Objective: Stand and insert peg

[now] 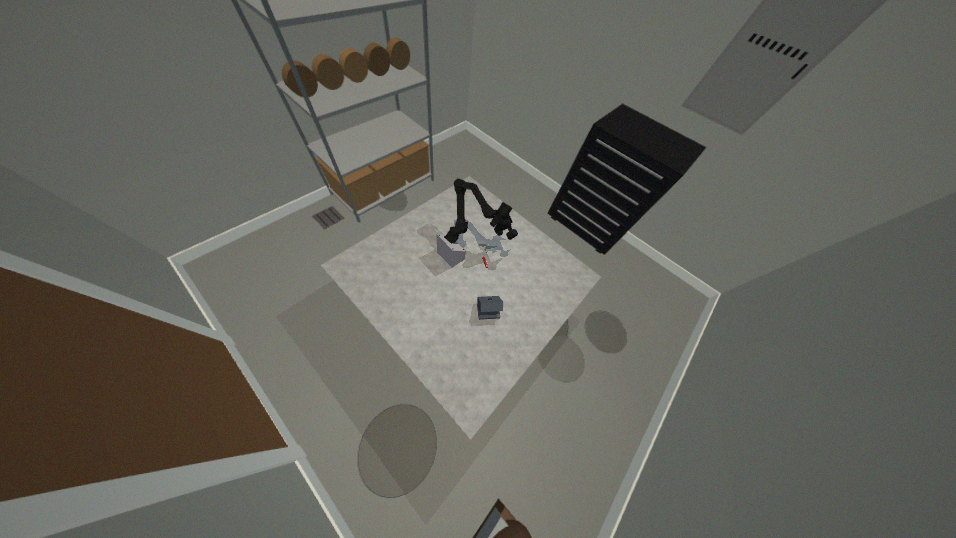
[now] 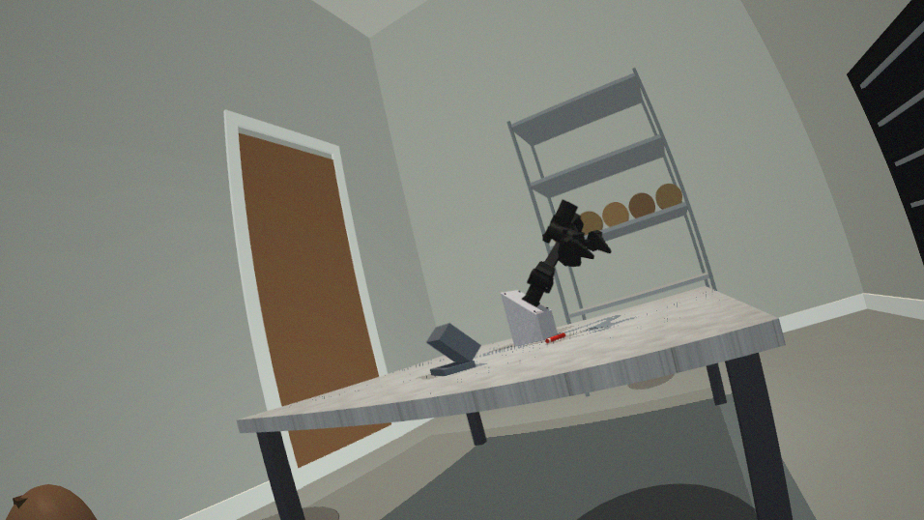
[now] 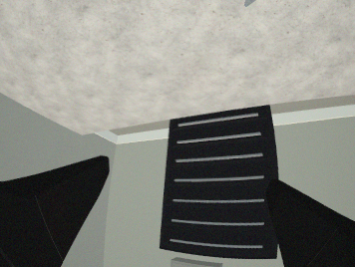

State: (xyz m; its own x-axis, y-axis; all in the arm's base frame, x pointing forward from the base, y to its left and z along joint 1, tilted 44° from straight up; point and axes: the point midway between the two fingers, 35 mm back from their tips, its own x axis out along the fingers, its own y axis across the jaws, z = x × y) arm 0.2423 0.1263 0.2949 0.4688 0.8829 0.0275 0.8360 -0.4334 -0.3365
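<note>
Right now my gripper tip is 22 cm to the left of the red peg, 21 cm above it and 2 cm past it. The rest, counted from my gripper tip: panel: 46 cm to the right, 18 cm ahead, 14 cm below.
</note>
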